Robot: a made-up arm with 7 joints.
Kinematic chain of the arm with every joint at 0, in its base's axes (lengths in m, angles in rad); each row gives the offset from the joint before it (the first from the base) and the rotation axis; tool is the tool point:
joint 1: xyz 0 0.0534 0 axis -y
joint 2: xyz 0 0.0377 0 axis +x
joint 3: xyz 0 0 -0.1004 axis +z
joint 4: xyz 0 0 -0.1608 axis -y
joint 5: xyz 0 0 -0.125 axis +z
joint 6: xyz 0 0 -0.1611 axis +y
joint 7: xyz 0 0 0 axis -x
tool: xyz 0 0 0
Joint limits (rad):
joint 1: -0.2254..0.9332
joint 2: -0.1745..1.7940
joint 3: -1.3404..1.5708
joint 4: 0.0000..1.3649
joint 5: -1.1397..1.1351
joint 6: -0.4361..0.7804
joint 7: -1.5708..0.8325
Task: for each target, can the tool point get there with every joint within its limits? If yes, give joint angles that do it. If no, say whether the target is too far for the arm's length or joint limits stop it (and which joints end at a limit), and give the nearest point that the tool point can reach.
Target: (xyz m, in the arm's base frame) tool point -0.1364 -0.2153 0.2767
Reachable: no: joint limits stop it (at a limit: joint 1, joint 2, joint 4) | nearest point 0.2792 -0.2201 -0.0763 | short by 0.545 m
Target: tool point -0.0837 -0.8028 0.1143
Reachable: no: too far | nearest point 0.0026 -0.2329 -0.2750 | short by 0.696 m
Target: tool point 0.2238 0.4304 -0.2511
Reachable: yes | joints 0.2234 1.2727 -0.8411 1.0206 -0.8086 0.3242 -0.1039
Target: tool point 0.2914 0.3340 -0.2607
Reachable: yes | joints 0.4207 1.0946 -0.9116 1.1443 0.4303 0.3507 -0.1115
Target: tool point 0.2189 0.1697 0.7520
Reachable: no: too far | nearest point 0.0933 0.3410 0.3309 | short by 0.472 m
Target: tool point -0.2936 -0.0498 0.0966
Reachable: no: joint limits stop it (at a limit: joint 1, joint 2, joint 3, joint 4) | nearest point -0.2763 0.3409 0.2047 | short by 0.406 m
